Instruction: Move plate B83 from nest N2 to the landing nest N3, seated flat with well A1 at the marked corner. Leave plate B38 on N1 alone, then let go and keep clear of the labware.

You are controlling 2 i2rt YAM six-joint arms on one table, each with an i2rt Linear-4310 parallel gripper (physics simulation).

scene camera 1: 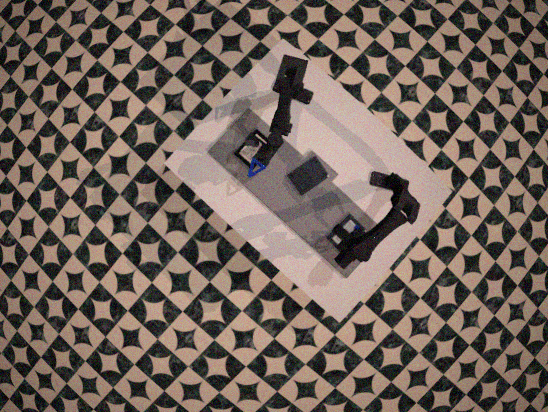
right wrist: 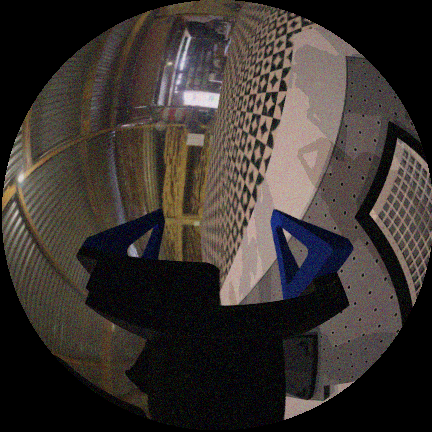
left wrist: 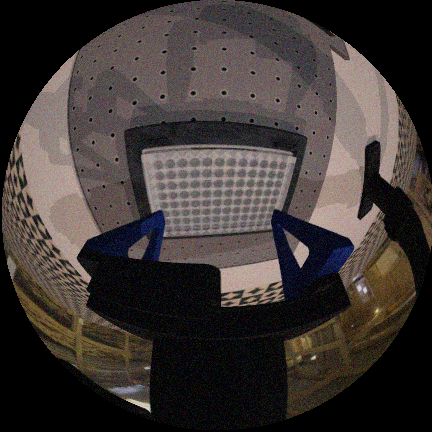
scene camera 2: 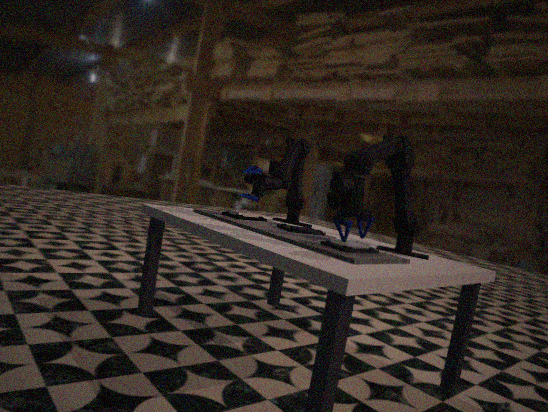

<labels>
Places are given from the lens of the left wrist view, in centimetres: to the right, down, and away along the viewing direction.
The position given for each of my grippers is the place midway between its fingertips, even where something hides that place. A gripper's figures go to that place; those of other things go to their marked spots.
my left gripper (left wrist: pixel 217 215): 0, 0, 13
dark holder (left wrist: pixel 196 131): -2, -6, 10
</labels>
